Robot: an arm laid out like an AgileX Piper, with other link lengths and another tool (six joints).
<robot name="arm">
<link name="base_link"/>
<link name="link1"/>
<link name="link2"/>
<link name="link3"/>
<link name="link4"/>
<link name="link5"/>
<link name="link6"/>
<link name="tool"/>
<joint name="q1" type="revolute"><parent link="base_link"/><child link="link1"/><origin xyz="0 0 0.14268"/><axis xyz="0 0 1"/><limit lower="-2.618" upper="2.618"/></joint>
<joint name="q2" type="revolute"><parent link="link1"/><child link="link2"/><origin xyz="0 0 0" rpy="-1.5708 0 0"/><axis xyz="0 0 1"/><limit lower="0" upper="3.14"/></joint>
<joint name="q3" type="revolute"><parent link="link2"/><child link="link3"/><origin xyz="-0.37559 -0.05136 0"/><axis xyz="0 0 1"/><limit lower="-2.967" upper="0"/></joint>
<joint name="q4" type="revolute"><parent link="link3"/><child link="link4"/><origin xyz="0.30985 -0.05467 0" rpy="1.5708 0 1.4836"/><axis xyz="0 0 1"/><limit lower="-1.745" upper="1.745"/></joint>
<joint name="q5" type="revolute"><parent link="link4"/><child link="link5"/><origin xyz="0 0 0" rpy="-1.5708 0 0"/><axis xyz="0 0 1"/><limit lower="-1.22" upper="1.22"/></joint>
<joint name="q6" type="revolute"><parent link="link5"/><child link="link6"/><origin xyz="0 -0.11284 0" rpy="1.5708 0 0"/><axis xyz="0 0 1"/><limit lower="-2.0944" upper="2.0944"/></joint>
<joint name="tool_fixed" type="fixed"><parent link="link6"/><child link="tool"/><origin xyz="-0.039 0.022 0.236" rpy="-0.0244 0 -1.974"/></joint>
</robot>
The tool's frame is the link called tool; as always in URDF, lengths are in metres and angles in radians.
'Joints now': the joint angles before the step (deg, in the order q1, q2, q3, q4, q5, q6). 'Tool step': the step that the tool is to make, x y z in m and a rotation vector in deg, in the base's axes. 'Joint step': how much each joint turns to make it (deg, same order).
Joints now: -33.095, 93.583, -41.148, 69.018, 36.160, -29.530
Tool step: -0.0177, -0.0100, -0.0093, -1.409, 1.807, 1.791
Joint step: -2.656, -0.005, 0.008, -4.858, 1.558, 0.132
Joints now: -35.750, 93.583, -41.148, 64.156, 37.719, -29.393
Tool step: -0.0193, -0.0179, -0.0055, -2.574, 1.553, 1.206
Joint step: -2.990, -0.680, 0.001, -5.105, 0.756, -0.004
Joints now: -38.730, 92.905, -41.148, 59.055, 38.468, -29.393
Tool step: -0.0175, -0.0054, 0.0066, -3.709, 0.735, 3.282
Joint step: -1.585, -2.495, 0.003, -5.807, 1.246, 0.003
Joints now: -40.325, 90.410, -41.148, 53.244, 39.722, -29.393
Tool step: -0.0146, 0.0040, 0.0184, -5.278, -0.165, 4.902
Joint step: -0.023, -4.408, -0.011, -6.216, 1.352, 0.012
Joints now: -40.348, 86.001, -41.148, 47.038, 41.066, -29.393
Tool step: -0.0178, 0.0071, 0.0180, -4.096, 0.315, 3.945
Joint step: 0.001, -4.704, 0.013, -5.910, 2.402, 1.175
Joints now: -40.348, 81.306, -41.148, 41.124, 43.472, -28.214
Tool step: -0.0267, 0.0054, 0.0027, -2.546, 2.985, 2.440
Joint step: -0.002, -3.420, -0.013, -7.127, 3.158, 3.602
